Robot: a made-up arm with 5 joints. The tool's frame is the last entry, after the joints. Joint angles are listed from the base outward. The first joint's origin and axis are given. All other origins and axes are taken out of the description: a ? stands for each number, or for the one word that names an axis. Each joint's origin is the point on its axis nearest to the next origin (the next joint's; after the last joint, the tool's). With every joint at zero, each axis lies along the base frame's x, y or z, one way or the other. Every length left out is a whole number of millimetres.
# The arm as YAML. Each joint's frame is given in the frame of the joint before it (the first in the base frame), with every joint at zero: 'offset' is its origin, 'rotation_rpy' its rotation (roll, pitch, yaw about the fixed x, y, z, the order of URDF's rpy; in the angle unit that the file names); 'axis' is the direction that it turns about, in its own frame. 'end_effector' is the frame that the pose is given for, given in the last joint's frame.
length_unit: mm
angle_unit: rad
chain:
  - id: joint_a
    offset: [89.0, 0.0, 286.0]
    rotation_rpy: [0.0, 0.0, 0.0]
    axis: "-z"
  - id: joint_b
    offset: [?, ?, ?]
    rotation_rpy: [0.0, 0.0, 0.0]
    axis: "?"
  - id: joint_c
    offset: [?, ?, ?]
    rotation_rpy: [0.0, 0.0, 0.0]
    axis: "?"
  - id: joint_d
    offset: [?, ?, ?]
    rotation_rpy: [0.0, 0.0, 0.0]
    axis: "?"
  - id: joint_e
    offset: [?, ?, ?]
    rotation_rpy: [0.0, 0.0, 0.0]
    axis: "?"
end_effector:
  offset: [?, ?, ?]
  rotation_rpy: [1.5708, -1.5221, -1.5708]
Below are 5 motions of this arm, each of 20 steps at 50 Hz.
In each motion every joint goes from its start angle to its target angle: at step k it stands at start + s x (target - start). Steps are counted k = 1, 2, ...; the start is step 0. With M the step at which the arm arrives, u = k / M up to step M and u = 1 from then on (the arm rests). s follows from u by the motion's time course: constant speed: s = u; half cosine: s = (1 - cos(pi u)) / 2; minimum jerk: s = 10 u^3 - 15 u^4 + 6 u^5.
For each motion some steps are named. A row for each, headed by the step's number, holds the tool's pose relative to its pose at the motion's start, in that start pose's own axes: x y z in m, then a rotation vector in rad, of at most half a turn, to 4 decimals.
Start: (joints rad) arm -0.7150 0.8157 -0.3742 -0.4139 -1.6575
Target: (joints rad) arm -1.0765 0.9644 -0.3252 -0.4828 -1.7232
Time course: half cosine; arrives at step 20
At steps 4, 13, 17, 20:
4: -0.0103 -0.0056 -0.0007 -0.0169 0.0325 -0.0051
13: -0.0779 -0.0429 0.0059 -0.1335 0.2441 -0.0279
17: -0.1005 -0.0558 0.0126 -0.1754 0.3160 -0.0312
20: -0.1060 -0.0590 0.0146 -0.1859 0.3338 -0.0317

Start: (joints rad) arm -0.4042 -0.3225 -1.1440 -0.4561 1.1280
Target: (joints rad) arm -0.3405 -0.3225 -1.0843 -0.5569 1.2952
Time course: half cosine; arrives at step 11
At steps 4, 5, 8, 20:
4: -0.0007 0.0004 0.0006 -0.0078 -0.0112 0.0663
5: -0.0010 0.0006 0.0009 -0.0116 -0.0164 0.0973
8: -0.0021 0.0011 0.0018 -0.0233 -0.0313 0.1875
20: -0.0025 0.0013 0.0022 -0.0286 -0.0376 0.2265

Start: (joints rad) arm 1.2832 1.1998 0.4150 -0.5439 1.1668
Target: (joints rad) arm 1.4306 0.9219 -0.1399 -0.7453 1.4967
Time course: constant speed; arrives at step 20
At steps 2, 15, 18, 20:
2: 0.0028 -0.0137 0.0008 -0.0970 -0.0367 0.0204
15: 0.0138 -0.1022 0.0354 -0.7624 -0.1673 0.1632
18: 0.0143 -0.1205 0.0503 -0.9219 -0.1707 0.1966
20: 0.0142 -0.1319 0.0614 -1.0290 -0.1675 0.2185

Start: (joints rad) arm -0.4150 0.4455 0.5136 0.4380 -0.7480
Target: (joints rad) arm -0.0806 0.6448 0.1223 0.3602 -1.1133
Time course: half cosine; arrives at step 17
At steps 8, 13, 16, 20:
8: 0.0371 -0.0121 -0.0056 0.0719 -0.1055 -0.3133
13: 0.0697 -0.0312 -0.0093 0.1436 -0.2051 -0.5952
16: 0.0788 -0.0382 -0.0101 0.1660 -0.2351 -0.6767
20: 0.0794 -0.0387 -0.0102 0.1676 -0.2372 -0.6823

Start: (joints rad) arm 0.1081 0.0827 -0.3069 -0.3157 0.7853
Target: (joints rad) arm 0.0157 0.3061 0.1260 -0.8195 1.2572
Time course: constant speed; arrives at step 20
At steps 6, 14, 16, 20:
6: -0.0163 0.0238 0.0002 0.0497 0.0142 0.1278
14: -0.0357 0.0547 0.0070 0.1196 0.0214 0.2997
16: -0.0401 0.0621 0.0097 0.1376 0.0210 0.3428
20: -0.0484 0.0763 0.0163 0.1738 0.0176 0.4293

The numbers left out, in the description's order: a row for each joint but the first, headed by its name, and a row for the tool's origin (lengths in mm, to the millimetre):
joint_b: xyz 45.0 -13.0 0.0, axis +y
joint_c: xyz 37.0 0.0 150.0, axis +y
joint_d: xyz 96.0 0.0 4.0, axis +y
joint_e: xyz 49.0 0.0 0.0, axis -x
tool: xyz 0.0 0.0 0.0

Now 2 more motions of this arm.
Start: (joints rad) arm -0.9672 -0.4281 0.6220 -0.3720 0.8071
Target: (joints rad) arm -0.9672 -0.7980 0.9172 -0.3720 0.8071
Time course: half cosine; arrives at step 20
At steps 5, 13, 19, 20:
5: 0.0009 -0.0009 0.0080 -0.0075 -0.0079 0.0000
13: 0.0013 -0.0012 0.0395 -0.0374 -0.0394 0.0000
19: -0.0002 0.0002 0.0535 -0.0511 -0.0539 0.0000
20: -0.0003 0.0003 0.0538 -0.0514 -0.0542 0.0000

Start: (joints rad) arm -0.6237 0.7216 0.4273 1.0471 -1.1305
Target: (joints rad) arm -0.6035 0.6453 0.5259 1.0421 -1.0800
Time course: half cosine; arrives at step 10
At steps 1, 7, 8, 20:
1: 0.0000 -0.0003 0.0000 -0.0003 0.0004 0.0008
7: -0.0014 -0.0109 0.0012 -0.0088 0.0142 0.0272
8: -0.0016 -0.0124 0.0013 -0.0100 0.0162 0.0309
20: -0.0018 -0.0137 0.0014 -0.0110 0.0179 0.0342

